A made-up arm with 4 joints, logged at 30 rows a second.
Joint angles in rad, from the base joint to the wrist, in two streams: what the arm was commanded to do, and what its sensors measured. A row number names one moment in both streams.
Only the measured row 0 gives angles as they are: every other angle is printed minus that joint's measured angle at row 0.
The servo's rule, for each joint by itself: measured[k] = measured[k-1] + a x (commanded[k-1-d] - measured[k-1]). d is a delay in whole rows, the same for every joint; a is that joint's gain. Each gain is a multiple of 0.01, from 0.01 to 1. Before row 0 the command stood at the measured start. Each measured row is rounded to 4 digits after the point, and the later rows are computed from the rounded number. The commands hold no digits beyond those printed.
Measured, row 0: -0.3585, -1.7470, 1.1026, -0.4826
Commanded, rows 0 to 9: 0.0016, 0.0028, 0.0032, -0.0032; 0.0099, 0.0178, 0.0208, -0.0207; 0.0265, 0.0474, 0.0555, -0.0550; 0.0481, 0.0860, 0.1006, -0.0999; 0.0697, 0.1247, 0.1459, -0.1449; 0.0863, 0.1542, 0.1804, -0.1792; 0.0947, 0.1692, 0.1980, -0.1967; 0.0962, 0.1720, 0.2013, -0.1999; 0.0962, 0.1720, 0.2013, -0.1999; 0.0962, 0.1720, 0.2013, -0.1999
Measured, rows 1 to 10: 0.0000, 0.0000, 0.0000, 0.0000; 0.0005, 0.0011, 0.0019, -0.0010; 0.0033, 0.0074, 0.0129, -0.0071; 0.0103, 0.0226, 0.0376, -0.0219; 0.0216, 0.0467, 0.0741, -0.0461; 0.0360, 0.0763, 0.1157, -0.0767; 0.0511, 0.1059, 0.1532, -0.1085; 0.0642, 0.1300, 0.1792, -0.1358; 0.0738, 0.1460, 0.1920, -0.1557; 0.0805, 0.1559, 0.1974, -0.1694
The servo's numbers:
d 1
a 0.30 0.38 0.58 0.31

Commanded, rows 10 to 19: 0.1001, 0.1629, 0.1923, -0.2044; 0.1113, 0.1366, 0.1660, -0.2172; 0.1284, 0.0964, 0.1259, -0.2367; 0.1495, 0.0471, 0.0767, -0.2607; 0.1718, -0.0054, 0.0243, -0.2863; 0.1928, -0.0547, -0.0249, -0.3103; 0.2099, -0.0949, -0.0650, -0.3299; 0.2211, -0.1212, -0.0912, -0.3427; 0.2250, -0.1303, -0.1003, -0.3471; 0.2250, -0.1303, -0.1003, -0.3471
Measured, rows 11 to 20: 0.0852, 0.1620, 0.1997, -0.1789; 0.0897, 0.1623, 0.1954, -0.1868; 0.0962, 0.1525, 0.1783, -0.1962; 0.1059, 0.1312, 0.1479, -0.2088; 0.1190, 0.0992, 0.1066, -0.2249; 0.1348, 0.0595, 0.0589, -0.2439; 0.1522, 0.0161, 0.0103, -0.2645; 0.1695, -0.0261, -0.0334, -0.2848; 0.1850, -0.0622, -0.0669, -0.3027; 0.1970, -0.0881, -0.0863, -0.3165
